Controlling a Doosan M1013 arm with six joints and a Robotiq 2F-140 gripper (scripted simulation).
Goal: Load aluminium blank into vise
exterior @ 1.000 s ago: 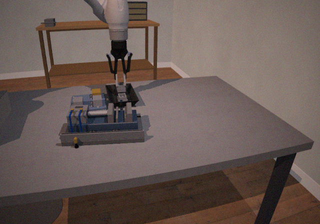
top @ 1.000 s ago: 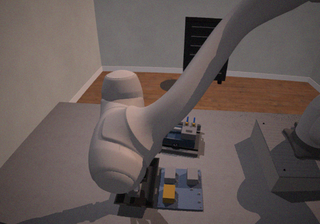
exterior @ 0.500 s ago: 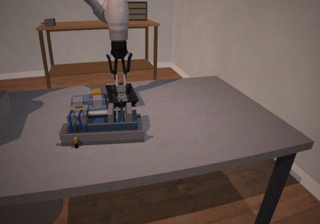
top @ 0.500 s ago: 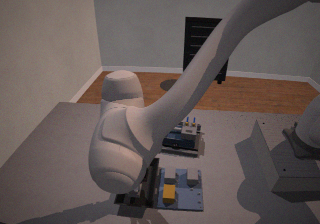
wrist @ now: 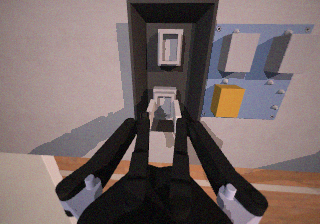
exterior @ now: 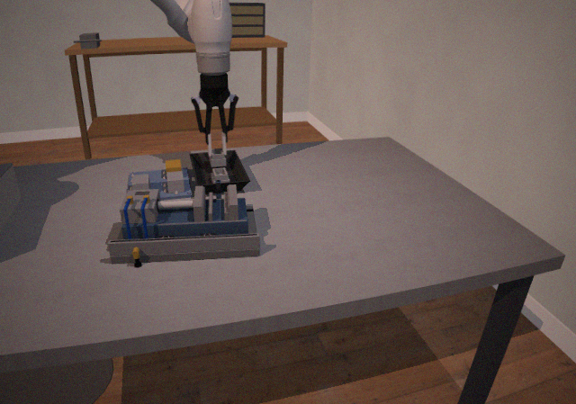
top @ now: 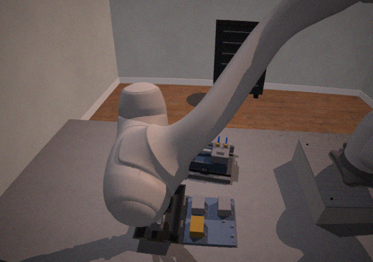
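Now: hand 13 cm past the brass blank, 7 cm above it and 1 cm to the left of it. The rest, counted from my hand: blue vise (34 cm to the right, 10 cm behind, 5 cm below); then aluminium blank (12 cm behind, 10 cm to the right, 7 cm below); then infeed plate (17 cm behind, 9 cm below, 5 cm to the right).
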